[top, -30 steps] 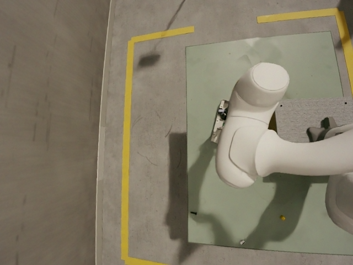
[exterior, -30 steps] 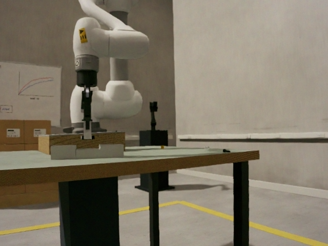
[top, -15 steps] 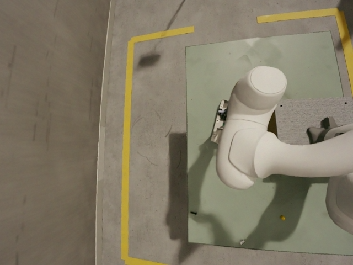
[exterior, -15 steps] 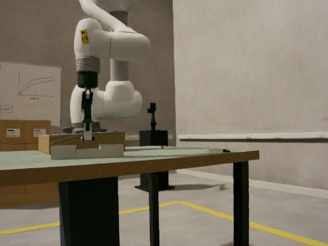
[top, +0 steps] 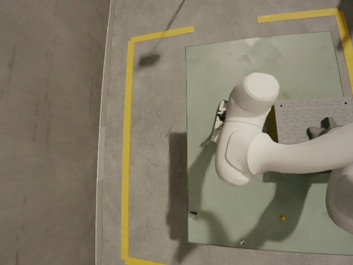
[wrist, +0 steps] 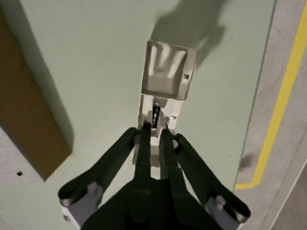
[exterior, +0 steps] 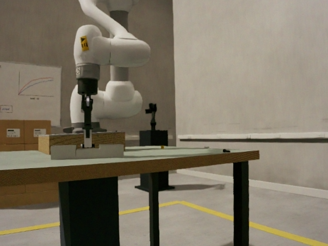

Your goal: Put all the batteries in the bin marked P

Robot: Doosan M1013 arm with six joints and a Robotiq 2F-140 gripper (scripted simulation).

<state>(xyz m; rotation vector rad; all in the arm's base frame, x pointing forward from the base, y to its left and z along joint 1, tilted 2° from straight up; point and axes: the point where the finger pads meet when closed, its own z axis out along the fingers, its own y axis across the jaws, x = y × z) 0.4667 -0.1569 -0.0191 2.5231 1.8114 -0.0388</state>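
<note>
Right now my hand is 6 cm above the thin green stick. Round my hand: small black screw (52 cm to the left, 21 cm ahead, 6 cm below); small white piece (67 cm to the left, 6 cm below, 5 cm behind); yellow piece (53 cm to the left, 27 cm behind, 6 cm below).
</note>
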